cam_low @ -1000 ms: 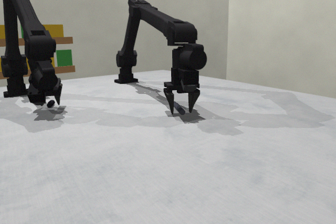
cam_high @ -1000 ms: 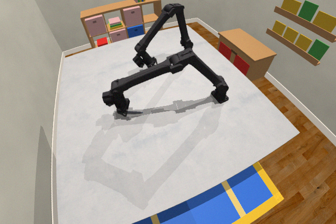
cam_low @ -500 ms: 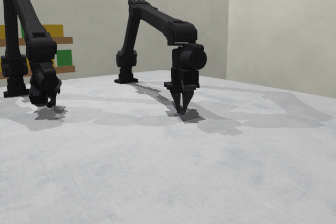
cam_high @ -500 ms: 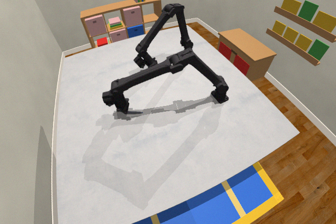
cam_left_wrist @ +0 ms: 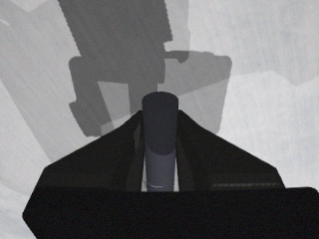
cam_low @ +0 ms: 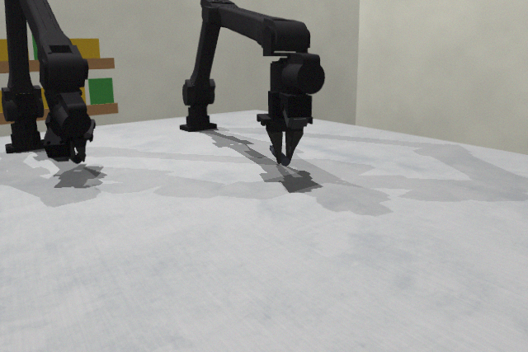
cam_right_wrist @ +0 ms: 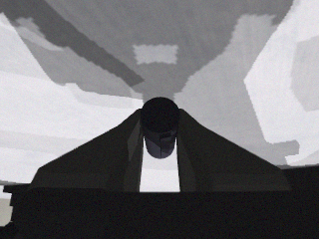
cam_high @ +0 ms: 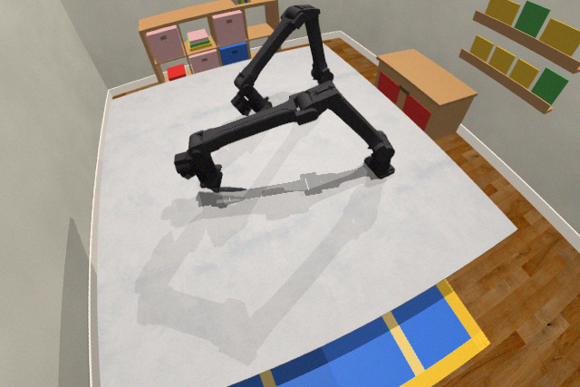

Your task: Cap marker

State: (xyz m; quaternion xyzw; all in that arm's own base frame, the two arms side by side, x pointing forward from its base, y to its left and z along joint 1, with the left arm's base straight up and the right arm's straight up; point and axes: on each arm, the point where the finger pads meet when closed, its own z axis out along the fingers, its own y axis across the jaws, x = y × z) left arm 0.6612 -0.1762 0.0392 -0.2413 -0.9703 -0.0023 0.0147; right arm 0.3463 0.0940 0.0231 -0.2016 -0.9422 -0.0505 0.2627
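Observation:
The marker is 5 cm behind my left hand and 2 cm to the left of it. From my left hand the other things lie so: black cap: 35 cm behind, 36 cm to the right, 2 cm below.
The marker is 290 mm ahead of my right hand, 380 mm to the left of it and 20 mm above it. From my right hand the other things lie so: black cap: 10 mm behind.

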